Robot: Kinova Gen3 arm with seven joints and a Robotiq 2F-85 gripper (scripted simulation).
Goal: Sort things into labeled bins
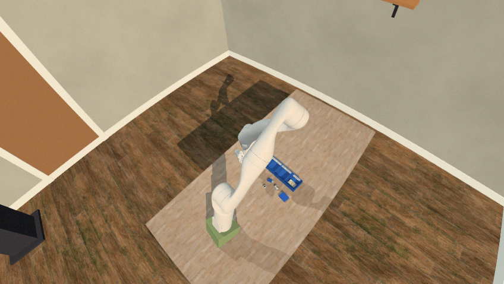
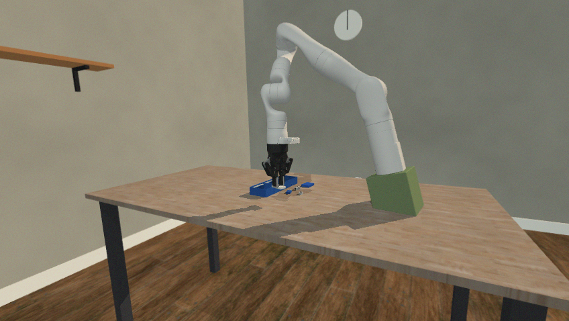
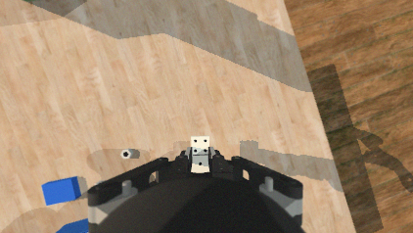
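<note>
Now: the white tile 110 mm ahead of my hand, 240 mm to the right of it and 70 mm below it. Also, from my hand: flat blue block 10 mm ahead, 260 mm to the right, 80 mm below; grey ring 20 mm behind, 130 mm to the right, 80 mm below.
</note>
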